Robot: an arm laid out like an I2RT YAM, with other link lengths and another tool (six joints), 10 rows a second.
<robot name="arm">
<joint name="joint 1" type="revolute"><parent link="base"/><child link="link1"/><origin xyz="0.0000 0.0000 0.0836" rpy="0.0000 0.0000 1.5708"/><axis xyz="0 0 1"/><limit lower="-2.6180" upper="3.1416"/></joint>
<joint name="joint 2" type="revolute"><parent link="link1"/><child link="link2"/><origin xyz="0.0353 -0.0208 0.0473" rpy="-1.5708 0.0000 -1.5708"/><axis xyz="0 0 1"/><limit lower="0.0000" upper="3.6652"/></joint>
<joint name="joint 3" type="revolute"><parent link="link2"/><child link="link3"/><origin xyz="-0.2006 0.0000 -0.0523" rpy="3.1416 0.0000 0.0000"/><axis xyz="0 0 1"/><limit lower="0.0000" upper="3.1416"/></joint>
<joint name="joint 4" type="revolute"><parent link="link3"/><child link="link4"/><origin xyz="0.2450 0.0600 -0.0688" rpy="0.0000 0.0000 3.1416"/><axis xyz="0 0 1"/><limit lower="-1.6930" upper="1.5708"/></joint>
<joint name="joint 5" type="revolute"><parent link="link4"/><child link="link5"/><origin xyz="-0.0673 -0.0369 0.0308" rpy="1.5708 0.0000 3.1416"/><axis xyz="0 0 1"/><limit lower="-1.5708" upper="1.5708"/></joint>
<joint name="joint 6" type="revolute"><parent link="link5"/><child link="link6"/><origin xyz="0.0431 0.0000 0.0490" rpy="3.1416 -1.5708 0.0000"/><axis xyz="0 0 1"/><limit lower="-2.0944" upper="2.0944"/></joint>
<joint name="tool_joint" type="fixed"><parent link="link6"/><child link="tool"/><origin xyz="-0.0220 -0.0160 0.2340" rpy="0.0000 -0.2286 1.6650"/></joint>
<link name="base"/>
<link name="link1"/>
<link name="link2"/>
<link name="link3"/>
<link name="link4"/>
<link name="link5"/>
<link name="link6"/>
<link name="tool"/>
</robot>
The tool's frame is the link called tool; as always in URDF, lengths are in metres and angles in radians.
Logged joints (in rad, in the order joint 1, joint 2, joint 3, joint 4, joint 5, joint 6), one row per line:
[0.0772, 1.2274, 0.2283, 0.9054, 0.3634, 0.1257]
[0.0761, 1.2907, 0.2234, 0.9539, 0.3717, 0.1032]
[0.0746, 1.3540, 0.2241, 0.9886, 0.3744, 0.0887]
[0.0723, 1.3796, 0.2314, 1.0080, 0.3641, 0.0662]
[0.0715, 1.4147, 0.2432, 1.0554, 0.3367, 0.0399]
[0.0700, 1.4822, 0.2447, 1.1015, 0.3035, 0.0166]
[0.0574, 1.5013, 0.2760, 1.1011, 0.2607, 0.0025]
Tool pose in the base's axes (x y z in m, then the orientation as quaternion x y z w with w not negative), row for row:
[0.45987, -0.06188, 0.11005, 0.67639, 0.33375, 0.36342, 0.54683]
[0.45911, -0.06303, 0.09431, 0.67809, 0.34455, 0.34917, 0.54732]
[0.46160, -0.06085, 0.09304, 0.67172, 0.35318, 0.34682, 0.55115]
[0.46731, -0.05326, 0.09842, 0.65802, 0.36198, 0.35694, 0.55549]
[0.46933, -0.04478, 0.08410, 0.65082, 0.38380, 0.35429, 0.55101]
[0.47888, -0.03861, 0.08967, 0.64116, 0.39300, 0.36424, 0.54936]
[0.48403, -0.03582, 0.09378, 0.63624, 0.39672, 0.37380, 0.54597]
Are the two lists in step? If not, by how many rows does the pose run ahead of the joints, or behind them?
The pose runs 1 row ahead of the joints: the pose in row i belongs to the joints in row i + 1.
